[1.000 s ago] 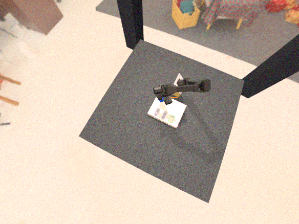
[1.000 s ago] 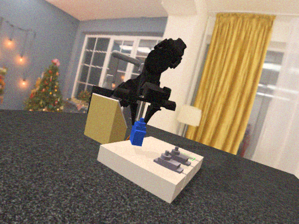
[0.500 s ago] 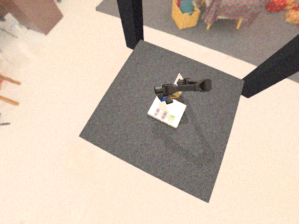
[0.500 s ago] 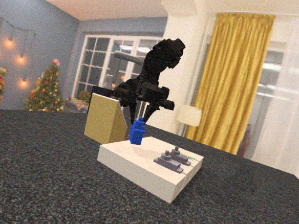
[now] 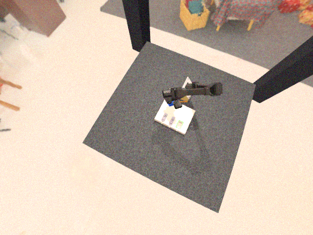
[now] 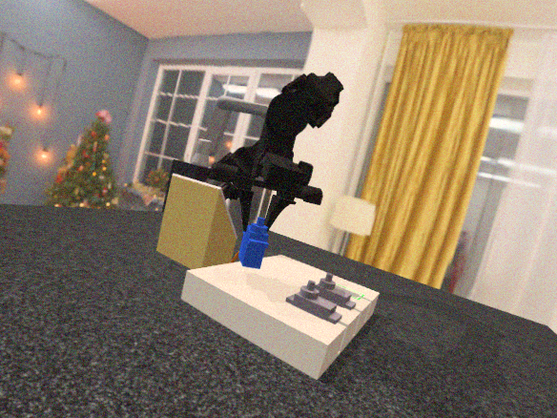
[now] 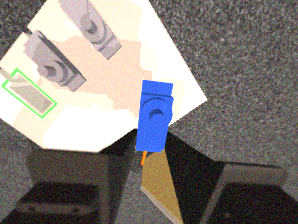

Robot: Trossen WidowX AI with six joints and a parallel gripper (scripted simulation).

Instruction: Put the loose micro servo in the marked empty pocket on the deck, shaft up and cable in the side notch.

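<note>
Right now my gripper tip is 3 cm short of the white deck, 6 cm to the right of it and 10 cm above it.
</note>
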